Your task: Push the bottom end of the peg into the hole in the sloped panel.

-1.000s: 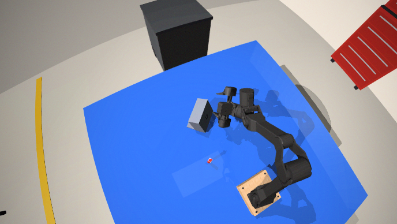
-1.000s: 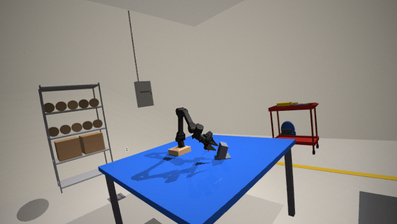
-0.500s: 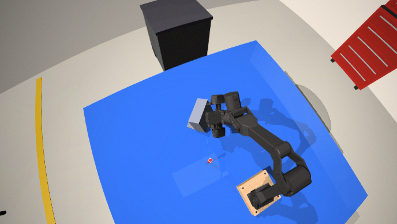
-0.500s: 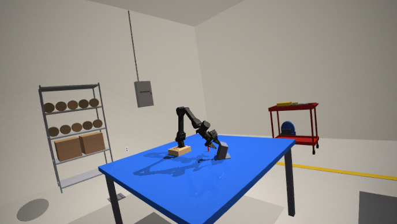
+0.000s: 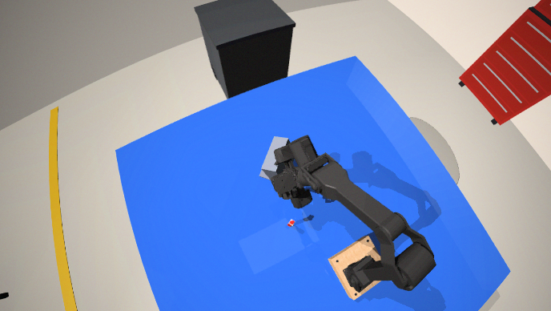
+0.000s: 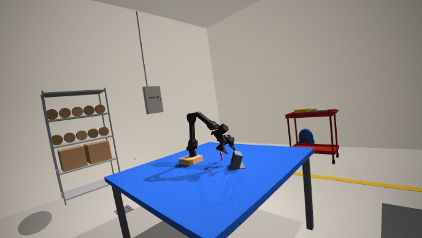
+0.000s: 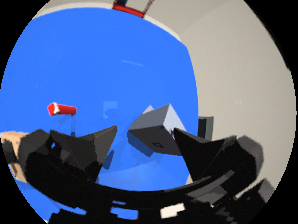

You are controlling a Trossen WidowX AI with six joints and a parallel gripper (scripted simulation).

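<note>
Right now the red peg is 150 mm behind my gripper tip, 40 mm below it and 20 mm to the left of it. Also, from my gripper tip: grey panel 70 mm ahead, 40 mm below, 30 mm to the right.
</note>
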